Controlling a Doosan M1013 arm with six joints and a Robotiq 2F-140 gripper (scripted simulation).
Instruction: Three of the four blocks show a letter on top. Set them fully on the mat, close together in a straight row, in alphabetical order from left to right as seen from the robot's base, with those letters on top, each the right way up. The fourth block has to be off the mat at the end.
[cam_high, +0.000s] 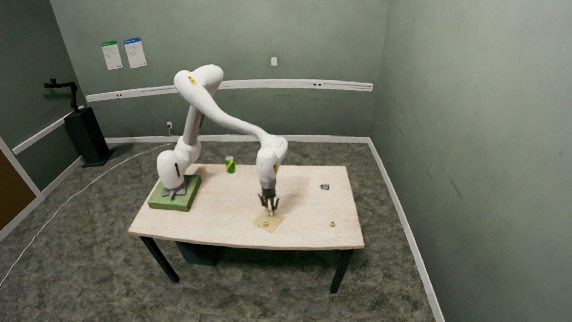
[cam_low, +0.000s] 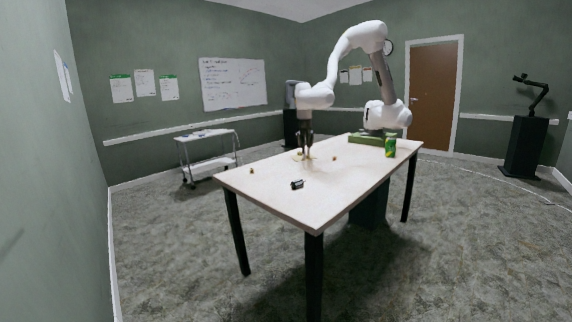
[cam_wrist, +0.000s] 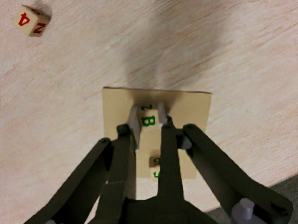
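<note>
Right now my hand is 4 cm to the left of the tan mat, 4 cm above it and 2 cm past it. Also, from my hand: black object 37 cm ahead, 19 cm to the left, 2 cm below; then can 46 cm to the left, 25 cm behind, 3 cm above.
</note>
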